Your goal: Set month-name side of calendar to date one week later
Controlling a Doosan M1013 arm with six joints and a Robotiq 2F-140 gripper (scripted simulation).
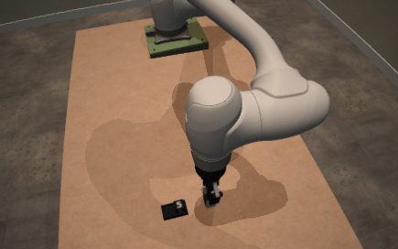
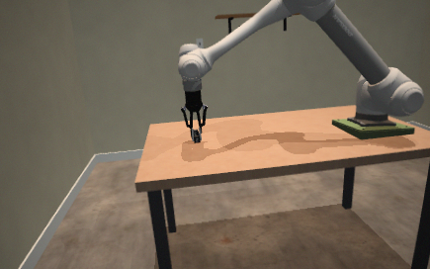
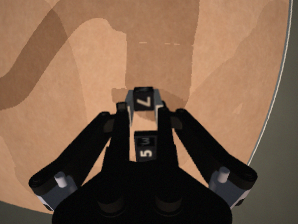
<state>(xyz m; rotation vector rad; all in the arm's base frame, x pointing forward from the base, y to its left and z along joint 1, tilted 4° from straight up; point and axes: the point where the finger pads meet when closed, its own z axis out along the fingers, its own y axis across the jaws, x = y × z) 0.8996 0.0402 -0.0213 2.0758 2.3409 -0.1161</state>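
Now: hand 30 mm above the black cube.
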